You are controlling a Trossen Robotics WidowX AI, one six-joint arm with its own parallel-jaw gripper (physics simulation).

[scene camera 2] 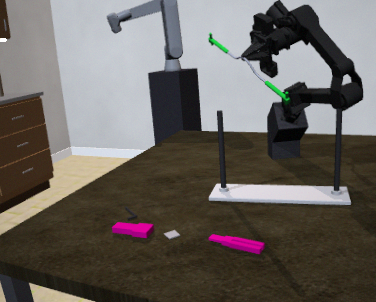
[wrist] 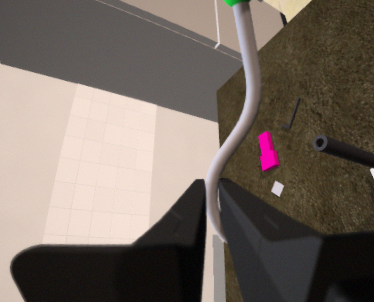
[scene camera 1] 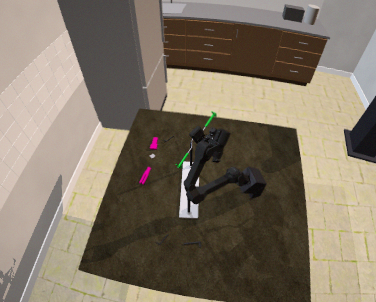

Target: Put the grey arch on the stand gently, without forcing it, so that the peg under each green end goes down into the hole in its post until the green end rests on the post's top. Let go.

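Where they show: gripper, fingertip midpoint: [scene camera 2: 242, 58] [wrist: 211, 187]; arm's base at its link origin: [scene camera 2: 290, 114] [scene camera 1: 245, 179].
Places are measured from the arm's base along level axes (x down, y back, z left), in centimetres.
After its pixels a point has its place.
The grey arch [scene camera 1: 184, 159] @[x -13.8, y -33.9, z 6.0 cm] [scene camera 2: 256, 71] @[x -18.2, y -32.1, z -0.5 cm] [wrist: 252, 75] @[x -22.4, y -28.3, z -8.3 cm] has a thin bent grey middle and green ends. My gripper [scene camera 2: 243, 57] @[x -21.9, y -31.8, z -4.5 cm] [wrist: 211, 187] @[x -21.9, y -31.8, z -4.5 cm] is shut on its grey middle and holds it in the air, higher than the post tops. In scene camera 2 the arch slants, its left end high and its right end lower, seen against the arm. Which way the pegs point is unclear. The stand has a white base [scene camera 1: 183, 210] @[x 16.8, y -30.3, z 21.0 cm] [scene camera 2: 280, 194] @[x 16.8, y -32.7, z 6.3 cm] and two dark upright posts [scene camera 2: 221, 150] @[x 4.0, y -35.9, z -10.4 cm] [scene camera 2: 338, 150] @[x 3.8, y -27.6, z 21.3 cm]. One post [wrist: 345, 151] @[x -4.2, y -34.5, z -10.2 cm] shows its open top hole in the wrist view. The arm covers part of the stand in scene camera 1.
Two magenta pieces [scene camera 1: 154, 143] @[x 16.7, y -65.6, z -21.2 cm] [scene camera 1: 145, 175] @[x 16.7, y -61.0, z 6.0 cm] [scene camera 2: 133, 229] @[x 16.4, y -67.0, z -20.1 cm] [scene camera 2: 236, 244] @[x 16.9, y -62.9, z 5.8 cm] lie on the dark table, with a small pale square [scene camera 1: 152, 156] @[x 17.7, y -63.0, z -10.8 cm] [scene camera 2: 172, 234] @[x 17.7, y -63.3, z -11.1 cm] [wrist: 277, 188] @[x 17.7, y -63.2, z -11.3 cm] between them. Thin dark L-shaped pieces [scene camera 1: 192, 243] [scene camera 2: 131, 215] lie there too. Another grey arm [scene camera 2: 171, 30] stands on a pedestal beyond the table.
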